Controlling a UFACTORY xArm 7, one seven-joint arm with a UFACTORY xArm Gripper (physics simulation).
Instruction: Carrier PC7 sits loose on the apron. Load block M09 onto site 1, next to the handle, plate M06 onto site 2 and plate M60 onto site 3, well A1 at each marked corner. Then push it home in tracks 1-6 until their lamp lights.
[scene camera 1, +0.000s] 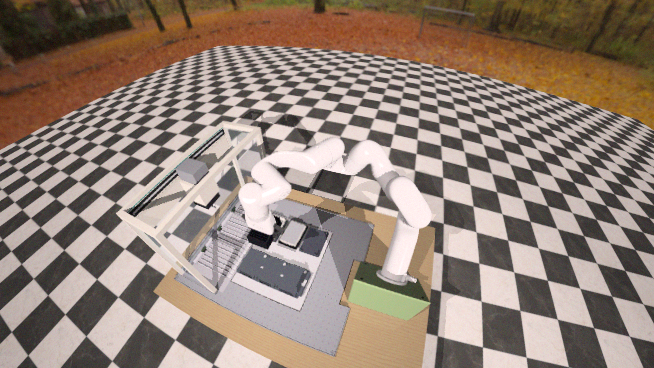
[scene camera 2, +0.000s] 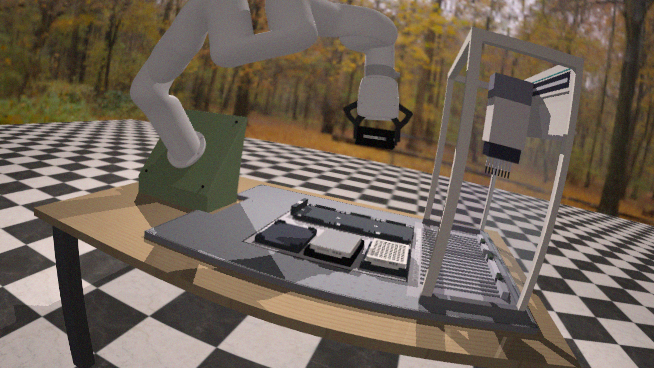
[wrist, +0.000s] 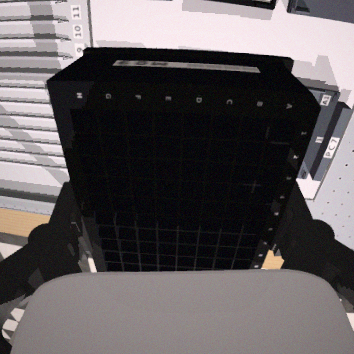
I see my gripper (scene camera 2: 376, 143), a dark carrier (scene camera 2: 356, 223) and a dark nest (scene camera 2: 282, 235).
The dark carrier is seen too in scene camera 1 (scene camera 1: 290, 279) and in the wrist view (wrist: 325, 135). My gripper also shows in the wrist view (wrist: 179, 174).
